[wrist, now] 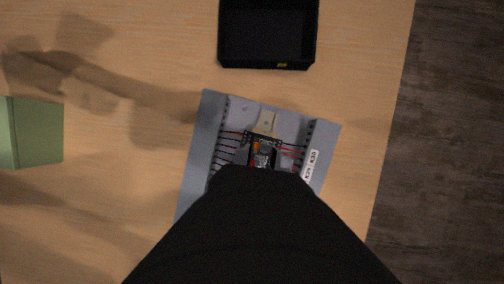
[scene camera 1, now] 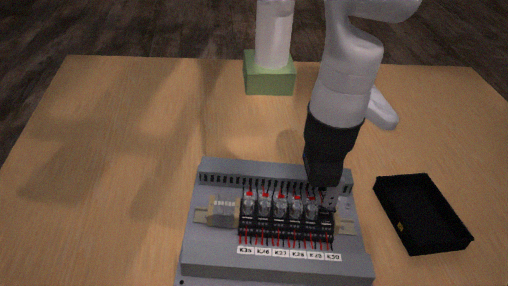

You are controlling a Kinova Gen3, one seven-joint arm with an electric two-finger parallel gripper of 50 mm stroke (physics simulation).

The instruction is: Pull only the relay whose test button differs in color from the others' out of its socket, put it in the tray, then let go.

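Places are measured from the arm's base along level axes (x ahead, y left, z up), in centimetres.
Where they show: gripper, fingertip midpoint: [wrist: 261,153] [scene camera 1: 326,197]; arm's base at its link origin: [scene camera 1: 271,60].
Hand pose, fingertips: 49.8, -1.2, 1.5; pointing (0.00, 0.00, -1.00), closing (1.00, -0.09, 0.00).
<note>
Each offset is from my fingertips to the top centre of the thing, as dx, dy, dz. "spot": to the spot under its first point.
The relay with the orange test button @(+0.2, +0.9, +1.5) [wrist: 263,145] is at the K30 end of the row, between the gripper's fingers. My gripper [scene camera 1: 328,201] [wrist: 261,153] is shut on it and holds it just above its socket @(spot: +1.0, +1.0, -5.3) [scene camera 1: 326,220]. In the scene view a finger largely hides this relay. The other relays @(-1.5, -7.2, -1.5) [scene camera 1: 280,206] stand in their sockets with red test buttons; the neighbouring K29 relay @(-0.4, -1.9, -1.4) [scene camera 1: 311,210] is close beside the fingers. The black tray @(spot: -0.8, +21.8, -8.1) [scene camera 1: 420,212] [wrist: 267,32] lies right of the panel in the scene view.
The grey panel [scene camera 1: 277,266] [wrist: 192,170] has slotted wire ducts along two sides, with red and black wires at the sockets. Beige terminal blocks @(-3.6, -17.1, -3.8) [scene camera 1: 223,210] stand at the row's left end. A green block [scene camera 1: 270,80] [wrist: 37,132] stands at the back under a white column.
</note>
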